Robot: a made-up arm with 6 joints.
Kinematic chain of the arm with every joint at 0, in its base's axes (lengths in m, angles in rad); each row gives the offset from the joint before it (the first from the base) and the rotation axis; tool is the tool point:
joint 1: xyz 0 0 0.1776 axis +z
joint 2: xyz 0 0.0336 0 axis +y
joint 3: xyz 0 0 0.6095 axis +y
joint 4: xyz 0 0 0.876 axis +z
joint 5: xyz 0 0 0 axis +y
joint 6: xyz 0 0 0.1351 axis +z
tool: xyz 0 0 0
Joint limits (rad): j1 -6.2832..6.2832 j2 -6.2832..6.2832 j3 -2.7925..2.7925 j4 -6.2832..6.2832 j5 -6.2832..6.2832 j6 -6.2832..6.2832
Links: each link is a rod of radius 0.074 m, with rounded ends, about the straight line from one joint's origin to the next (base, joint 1, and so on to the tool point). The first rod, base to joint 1, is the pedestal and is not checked.
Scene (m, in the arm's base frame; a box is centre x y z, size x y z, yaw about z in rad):
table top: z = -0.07
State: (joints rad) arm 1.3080 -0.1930 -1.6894 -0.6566 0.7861 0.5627
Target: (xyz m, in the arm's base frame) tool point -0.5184 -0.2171 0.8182
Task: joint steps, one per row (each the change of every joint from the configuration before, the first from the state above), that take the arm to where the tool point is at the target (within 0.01 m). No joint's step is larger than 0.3 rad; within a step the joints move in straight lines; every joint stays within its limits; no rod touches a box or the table.
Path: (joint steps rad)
1: -0.2368 0.2208 -0.1220 0.0303 0.0268 0.0000
2: -0.2368 0.2208 -0.1219 0.0302 0.0267 0.0000
3: -0.2368 0.2208 -0.1220 0.0303 0.0268 0.0000
4: -0.2368 0.2208 -0.1219 0.0303 0.0268 0.0000

